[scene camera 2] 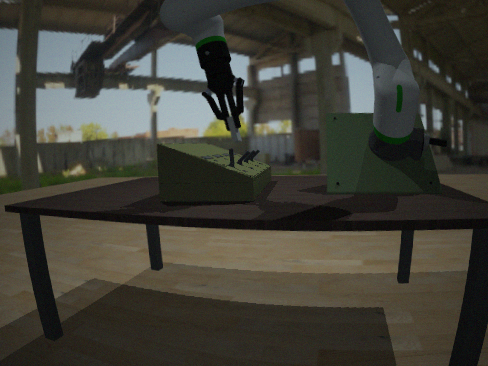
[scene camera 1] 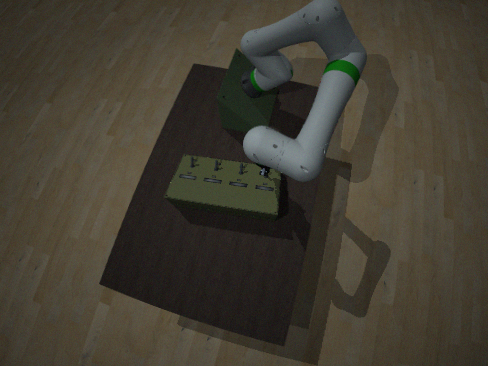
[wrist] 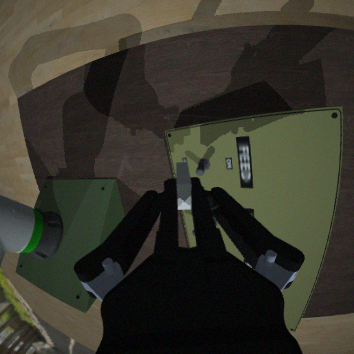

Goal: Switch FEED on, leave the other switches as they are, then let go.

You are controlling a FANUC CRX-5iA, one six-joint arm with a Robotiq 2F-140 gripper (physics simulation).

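Places are measured from the arm's base along level axes (x ahead, y left, z up), in millimetres.
Pixels of known places: gripper, fingertip midpoint: (scene camera 2: 237, 141) (wrist: 181, 171); arm's base, link origin: (scene camera 2: 390, 144) (scene camera 1: 251, 85) (wrist: 47, 234).
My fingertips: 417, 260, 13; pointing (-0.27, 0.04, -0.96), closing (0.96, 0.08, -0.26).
For each thing: its top centre in the pictures, then the offset to it from my fingertips, as dx, dy, dz. Level surfaces: height alone.
- FEED lever, top centre: (wrist: 198, 172) (scene camera 2: 231, 148) +21, -4, -17
- FEED label, top centre: (wrist: 244, 163) +89, +13, -37
- dark table, surface height: dz -154
An olive sloped switch box (scene camera 1: 220, 197) (scene camera 2: 205, 182) (wrist: 300, 200) carries a row of dark levers. The FEED lever (scene camera 2: 231, 158) (wrist: 202, 166) is beside the FEED label (wrist: 244, 162), at the row's end nearest scene camera 2. In that view it stands nearly upright and leans toward the label side compared with the other levers (scene camera 2: 255, 154) (scene camera 1: 216, 165), which tilt the opposite way, down the slope. My gripper (scene camera 2: 236, 136) (wrist: 181, 171) is shut and empty. Its tips are above the FEED lever, apart from it in scene camera 2. In scene camera 1 the arm and tips partly hide this lever.
The box stands on a dark table (scene camera 1: 200, 280) (scene camera 2: 125, 212). The green mounting block (scene camera 1: 245, 107) (scene camera 2: 350, 160) (wrist: 90, 215) with the arm's base stands beyond the lever side of the box. The FEED lever's neighbours are close along the row.
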